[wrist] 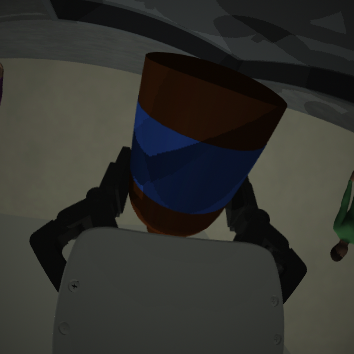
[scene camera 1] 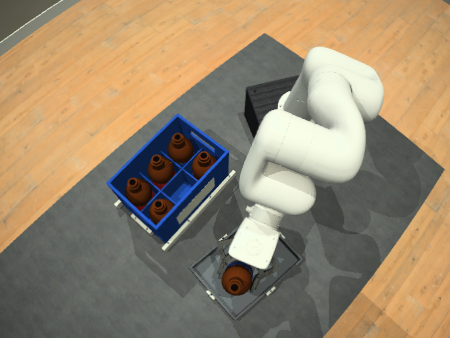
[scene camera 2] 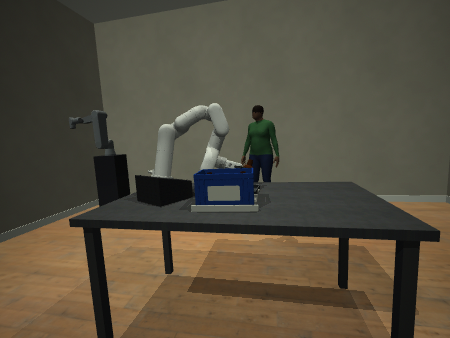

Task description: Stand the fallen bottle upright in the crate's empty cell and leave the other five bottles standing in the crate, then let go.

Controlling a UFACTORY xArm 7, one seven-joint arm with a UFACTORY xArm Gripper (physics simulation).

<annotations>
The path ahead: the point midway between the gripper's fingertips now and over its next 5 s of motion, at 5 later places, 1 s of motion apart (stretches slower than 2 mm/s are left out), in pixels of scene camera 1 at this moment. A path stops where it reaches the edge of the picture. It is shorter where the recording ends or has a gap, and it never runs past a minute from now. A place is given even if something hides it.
The gripper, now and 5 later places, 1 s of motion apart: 235, 284; 231, 288; 229, 294; 236, 281; 241, 270; 241, 266
</annotations>
